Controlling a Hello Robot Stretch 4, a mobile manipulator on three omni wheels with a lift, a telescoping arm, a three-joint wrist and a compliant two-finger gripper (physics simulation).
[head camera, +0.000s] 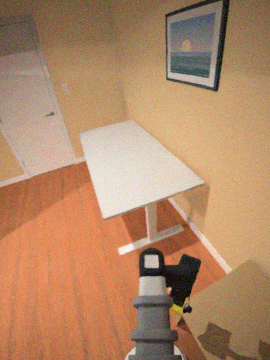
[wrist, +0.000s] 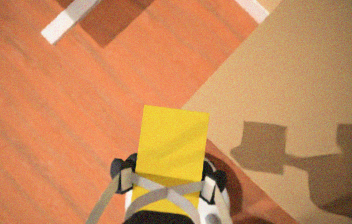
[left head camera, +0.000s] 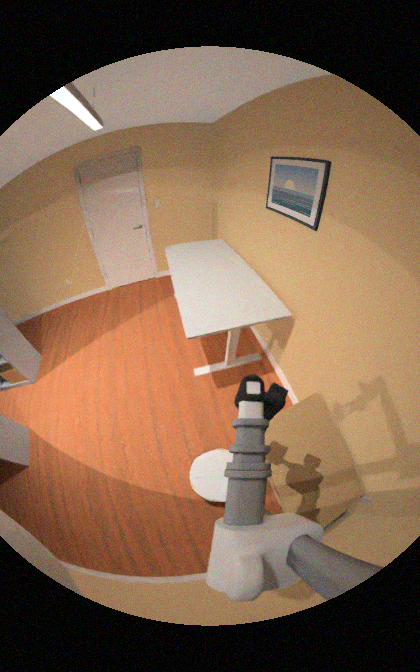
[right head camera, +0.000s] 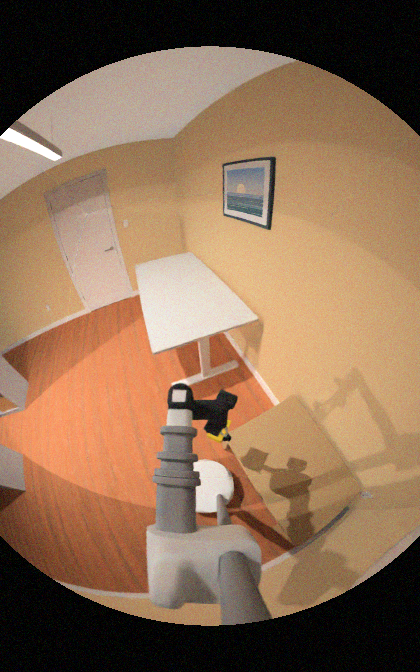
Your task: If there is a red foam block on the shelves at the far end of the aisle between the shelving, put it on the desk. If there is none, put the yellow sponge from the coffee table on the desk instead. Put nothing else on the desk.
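Frame: origin at the robot's base, x ahead, y left, z up, level; metres.
Seen in the pictures: gripper, between the fingertips: [wrist: 168, 169].
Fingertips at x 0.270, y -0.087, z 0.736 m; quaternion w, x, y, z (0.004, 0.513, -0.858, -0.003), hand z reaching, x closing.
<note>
A point is followed by its place in that frame.
My gripper [wrist: 168, 169] @(y -0.087, x 0.270, z 0.736 m) [right head camera: 223, 434] is shut on the yellow sponge [wrist: 172, 145] @(y -0.104, x 0.300, z 0.784 m) [right head camera: 215, 437] [head camera: 176, 309] @(y -0.083, x 0.243, z 0.785 m), which sticks out past the fingertips in the wrist view. In the head camera view the sponge is partly hidden by the wrist, near the edge of the coffee table. The coffee table [head camera: 225, 305] @(y -0.394, x 0.319, z 0.423 m) [left head camera: 325, 430] [right head camera: 300, 430] [wrist: 305, 85] @(y -0.474, x 0.275, z 0.423 m) is tan and stands by the wall at the right. The white desk [head camera: 135, 165] @(y 0.103, x 1.314, z 0.693 m) [left head camera: 220, 285] [right head camera: 190, 300] stands beyond the gripper, along the right wall; no object shows on its top. A red foam block does not show.
Parts of grey shelving [left head camera: 17, 345] [right head camera: 11, 380] show at the left edge of both side head views. A white round thing [left head camera: 210, 475] [right head camera: 215, 485] is low down beside the arm. A door [head camera: 35, 110] @(y 1.520, x 2.419, z 0.995 m) is in the far wall, and a framed picture [head camera: 195, 45] @(y -0.333, x 1.326, z 1.533 m) hangs above the desk.
</note>
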